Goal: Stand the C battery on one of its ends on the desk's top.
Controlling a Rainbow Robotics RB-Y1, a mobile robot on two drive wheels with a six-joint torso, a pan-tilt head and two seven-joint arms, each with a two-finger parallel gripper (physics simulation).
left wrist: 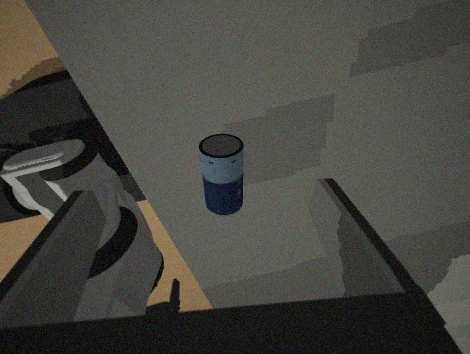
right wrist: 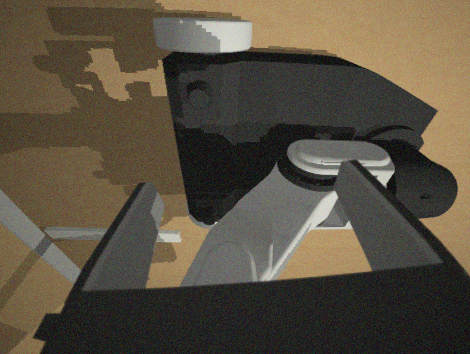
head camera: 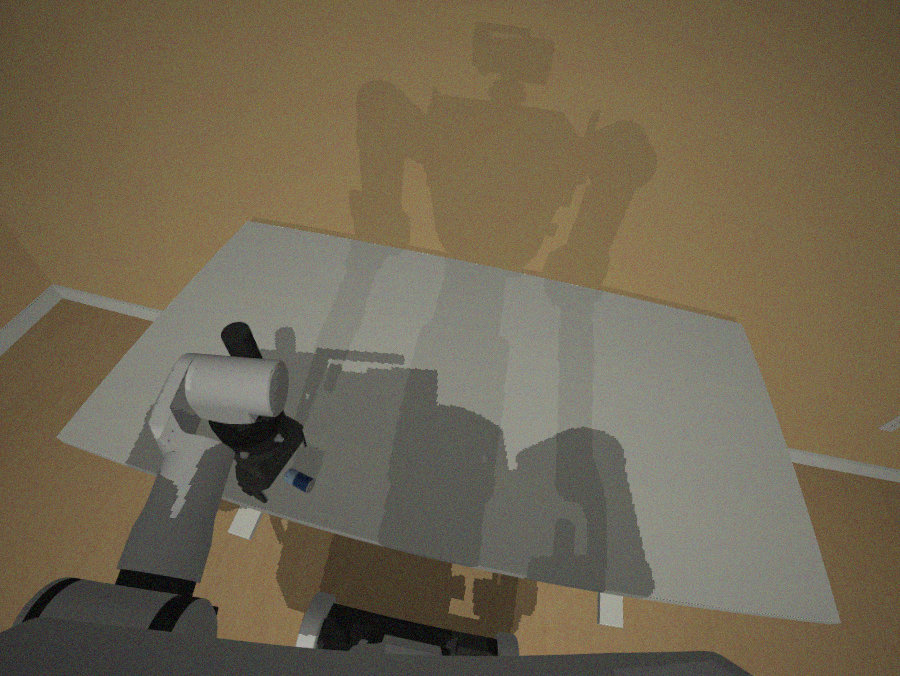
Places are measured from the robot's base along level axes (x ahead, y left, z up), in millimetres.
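Pixels of known places: left gripper, between the fingertips: (left wrist: 209,198) (head camera: 282,470); right gripper, between the fingertips: (left wrist: 157,285) (right wrist: 245,184).
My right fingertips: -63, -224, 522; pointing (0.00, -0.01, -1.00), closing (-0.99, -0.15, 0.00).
Behind a point stands the place of what it marks, as x, y, z.
The C battery (head camera: 299,480) @(216, 247, 747) (left wrist: 223,172) @(223, 265, 747), light blue at one end and dark blue at the other, lies on its side on the grey desk (head camera: 691,436) @(480, -511, 721) (left wrist: 280,60) @(266, 309, 721), near the front edge. In the head view its light blue end points left. In the left wrist view its flat grey light-blue end faces the camera's side. My left gripper (head camera: 256,496) (left wrist: 209,198) @(216, 272, 774) is open and empty, above the desk and just left of the battery in the head view. My right gripper (right wrist: 245,184) @(-63, -224, 522) is open and empty, over the floor and the robot's base. The battery does not show in the right wrist view.
The desk's front edge runs close by the battery, with wooden floor (head camera: 240,582) @(66, 563, 1) beyond it. The robot's base (left wrist: 45,105) @(-263, 178, 169) (right wrist: 300,95) @(-209, -164, 169) and grey torso link (left wrist: 107,195) @(-22, 93, 515) (right wrist: 250,225) @(-85, -72, 440) stand beside the desk. Shadows of the robot cross the desk.
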